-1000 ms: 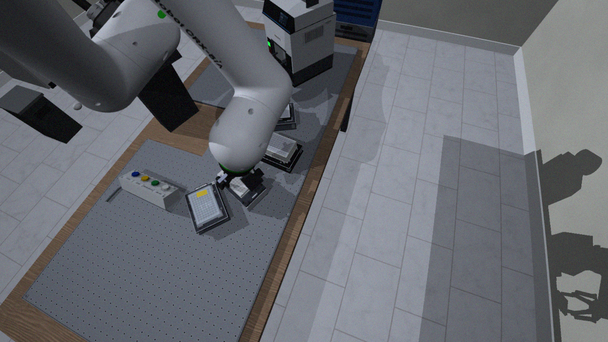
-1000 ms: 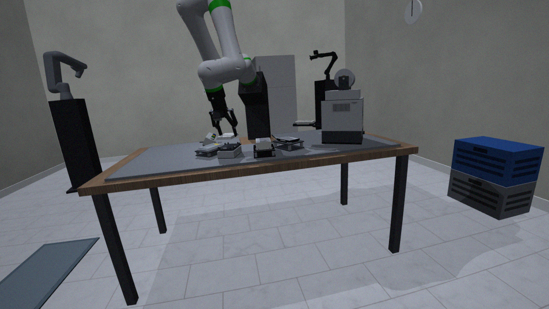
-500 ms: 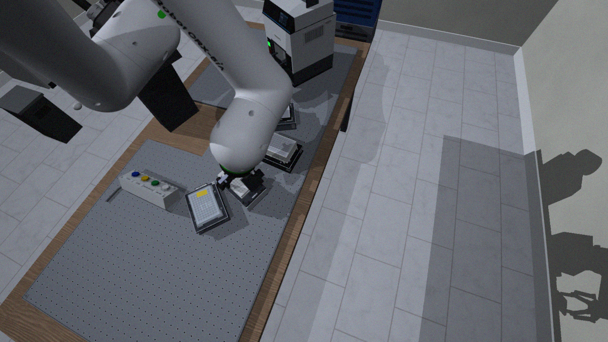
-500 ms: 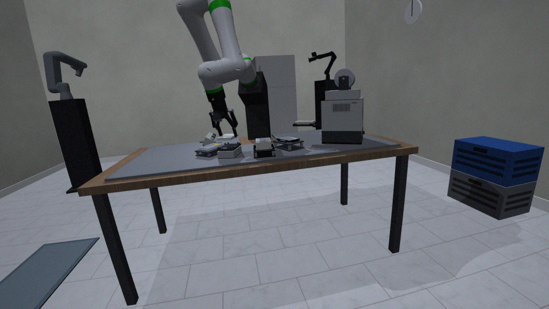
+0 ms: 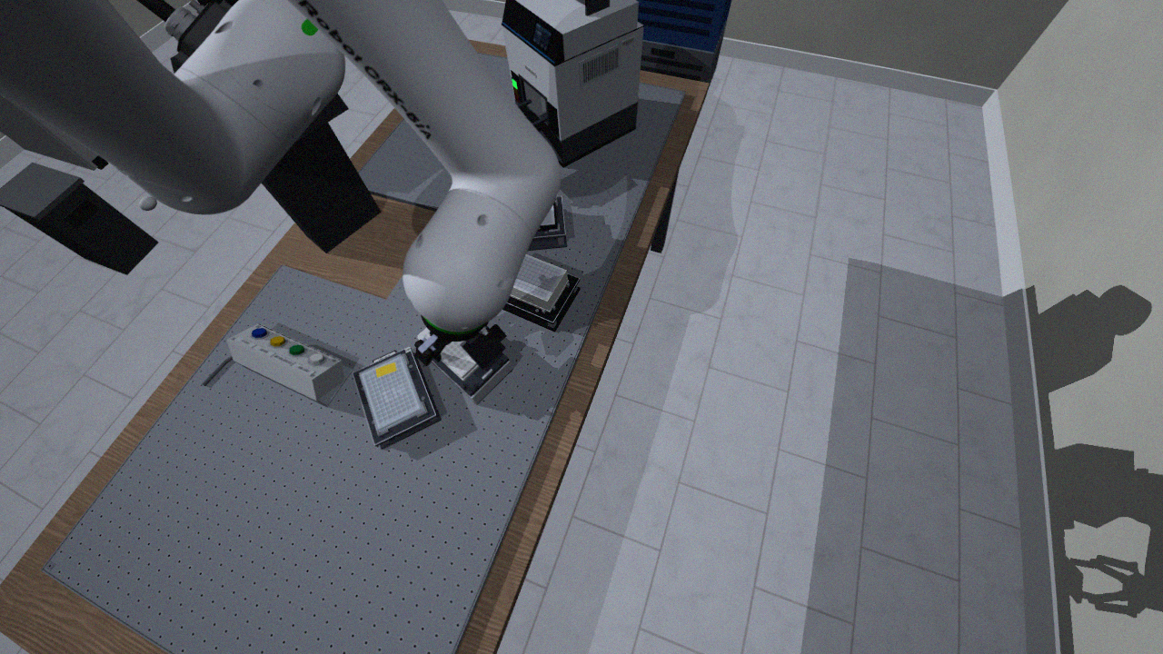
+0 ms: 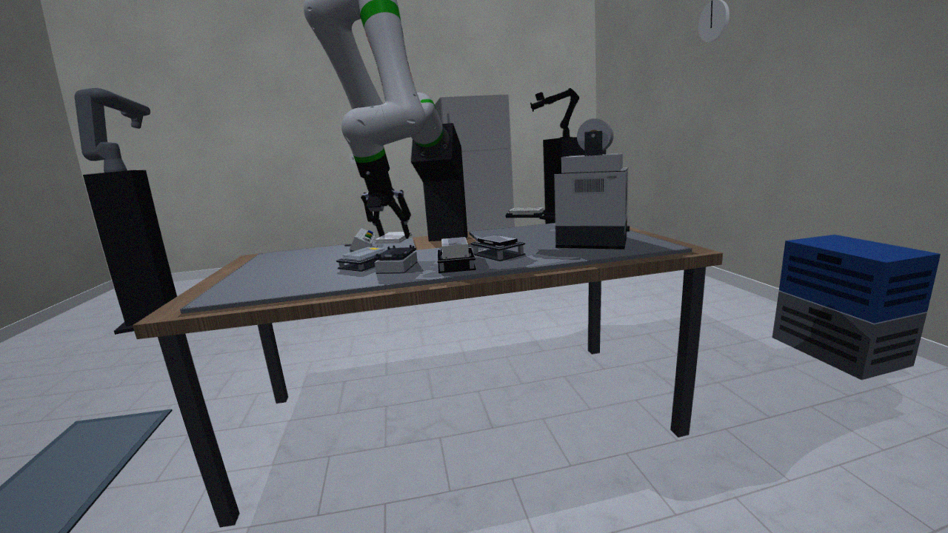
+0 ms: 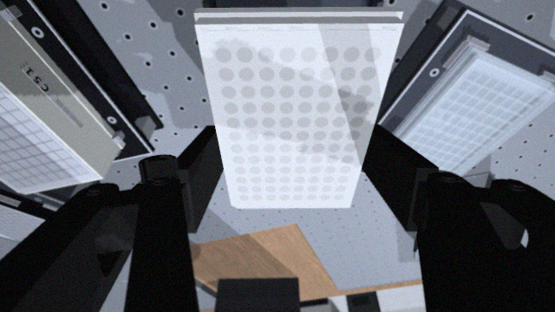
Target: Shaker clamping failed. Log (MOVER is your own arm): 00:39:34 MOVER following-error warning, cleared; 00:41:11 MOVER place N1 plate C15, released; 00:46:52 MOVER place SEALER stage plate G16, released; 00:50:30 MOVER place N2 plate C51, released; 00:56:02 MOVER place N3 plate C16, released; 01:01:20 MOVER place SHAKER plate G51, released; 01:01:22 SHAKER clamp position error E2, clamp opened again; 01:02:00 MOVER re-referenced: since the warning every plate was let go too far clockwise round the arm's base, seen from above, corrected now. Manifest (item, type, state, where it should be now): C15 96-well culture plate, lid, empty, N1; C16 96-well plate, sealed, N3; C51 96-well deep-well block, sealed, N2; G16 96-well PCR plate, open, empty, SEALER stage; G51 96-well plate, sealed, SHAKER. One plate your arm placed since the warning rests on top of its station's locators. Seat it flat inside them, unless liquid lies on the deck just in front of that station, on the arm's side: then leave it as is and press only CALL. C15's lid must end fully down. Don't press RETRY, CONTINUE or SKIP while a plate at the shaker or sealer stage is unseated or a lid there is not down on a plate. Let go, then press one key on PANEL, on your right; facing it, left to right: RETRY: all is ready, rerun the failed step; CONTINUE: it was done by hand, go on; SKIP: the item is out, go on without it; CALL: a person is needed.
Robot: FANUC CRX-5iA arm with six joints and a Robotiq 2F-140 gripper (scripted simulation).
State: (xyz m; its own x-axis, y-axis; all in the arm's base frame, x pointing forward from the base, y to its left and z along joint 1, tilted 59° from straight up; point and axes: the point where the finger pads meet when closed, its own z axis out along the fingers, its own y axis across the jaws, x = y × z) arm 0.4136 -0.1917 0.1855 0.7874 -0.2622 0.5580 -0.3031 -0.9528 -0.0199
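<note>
Right now the shaker is 20 mm ahead of my hand and 90 mm below it.
</note>
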